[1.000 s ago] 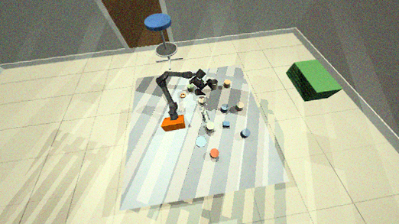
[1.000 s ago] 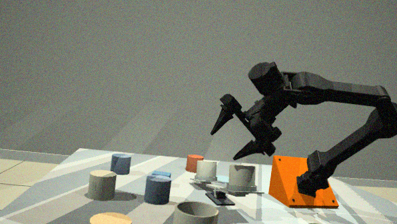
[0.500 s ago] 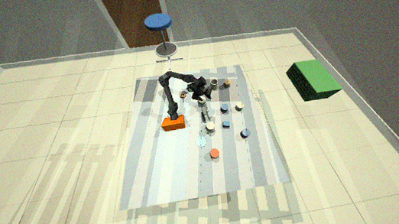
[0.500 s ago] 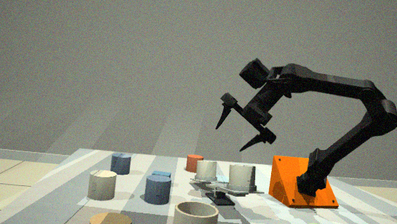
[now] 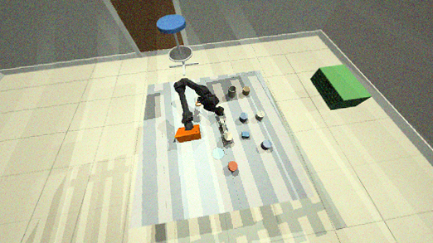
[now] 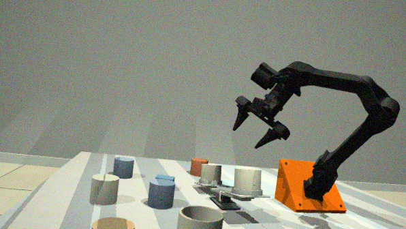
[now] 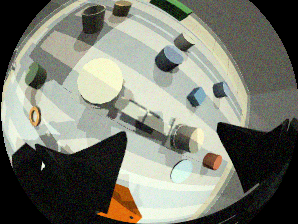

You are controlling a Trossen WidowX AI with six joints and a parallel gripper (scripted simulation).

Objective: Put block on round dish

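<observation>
Right now the small grey block is 70 mm ahead of my gripper tip, 140 mm to the right of it and 160 mm below it. Also, from my gripper tip: pale blue round dish: 10 mm behind, 260 mm to the right, 200 mm below; then small balance: 30 mm ahead, 10 mm to the right, 170 mm below; then blue block: 220 mm ahead, 110 mm to the right, 190 mm below.
</observation>
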